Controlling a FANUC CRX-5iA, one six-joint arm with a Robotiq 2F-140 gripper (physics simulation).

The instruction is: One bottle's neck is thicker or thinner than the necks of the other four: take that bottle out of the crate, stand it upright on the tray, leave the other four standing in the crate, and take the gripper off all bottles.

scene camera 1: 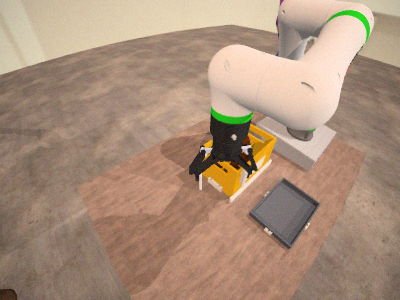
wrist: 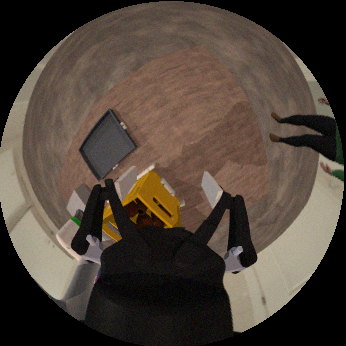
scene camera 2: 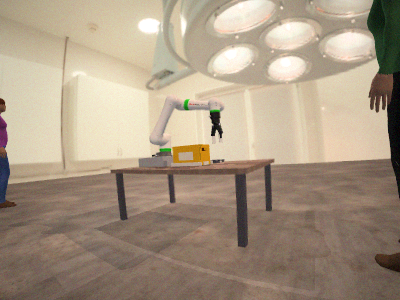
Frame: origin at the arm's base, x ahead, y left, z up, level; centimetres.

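Where they show: gripper, fingertip midpoint: [scene camera 1: 221, 184] [wrist: 169, 175] [scene camera 2: 217, 143]; arm's base, origin of the base link: [scene camera 1: 299, 132].
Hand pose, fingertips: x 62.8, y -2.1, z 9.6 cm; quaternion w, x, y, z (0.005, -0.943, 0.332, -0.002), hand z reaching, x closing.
Things, the pixels of their centre, and the offset from my fingertips.
- yellow crate, body centre: [wrist: 136, 213] [scene camera 1: 238, 156] [scene camera 2: 191, 155] dx -22.0, dy -9.3, dz -9.3 cm
- dark grey tray, body centre: [wrist: 101, 147] [scene camera 1: 286, 209] [scene camera 2: 209, 161] dx -20.3, dy +19.8, dz -16.8 cm
The yellow crate [scene camera 1: 226, 182] [scene camera 2: 193, 148] [wrist: 149, 187] stands on the table. Brown bottles [scene camera 1: 246, 142] [wrist: 141, 214] show partly inside it; the gripper hides much of them, and their necks cannot be compared. The dark grey tray [scene camera 1: 285, 212] [scene camera 2: 218, 161] [wrist: 107, 145] lies beside the crate, and no bottle stands on it. My gripper [scene camera 1: 222, 180] [scene camera 2: 217, 141] [wrist: 169, 175] is open and empty, pointing down. In the scene camera 2 view its fingertips are above the crate's top, near its right end. The fingers are wide apart and hold no bottle.
White strips [scene camera 1: 251, 181] run along the crate's base, and small light blocks [scene camera 1: 268, 231] sit at the tray's sides. The grey robot base [scene camera 1: 315, 145] [scene camera 2: 154, 162] stands behind the crate. A large lamp [scene camera 2: 280, 40] hangs overhead. A person in green [scene camera 2: 385, 40] stands off the table.
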